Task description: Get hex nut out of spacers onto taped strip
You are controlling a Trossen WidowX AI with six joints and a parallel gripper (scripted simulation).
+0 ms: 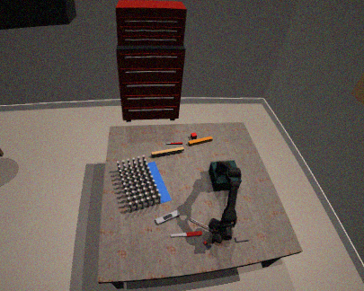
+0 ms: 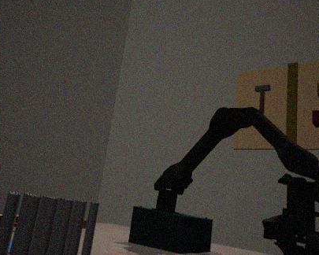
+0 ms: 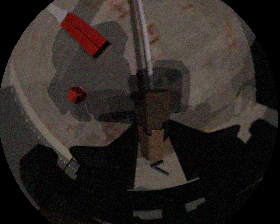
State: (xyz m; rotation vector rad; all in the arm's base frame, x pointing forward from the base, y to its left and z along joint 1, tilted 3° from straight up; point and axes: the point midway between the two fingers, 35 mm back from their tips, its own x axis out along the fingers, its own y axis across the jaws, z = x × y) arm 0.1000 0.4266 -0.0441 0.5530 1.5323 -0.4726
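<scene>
Right now the hook tool is 80 mm ahead of my gripper tip, 60 mm to the right of it and 10 mm above it. From my gripper tip the other things lie so: blue taped strip (350 mm ahead, 460 mm to the right); red bit (100 mm ahead, 50 mm to the left); orange block (50 mm behind, 830 mm to the right, 10 mm above).
</scene>
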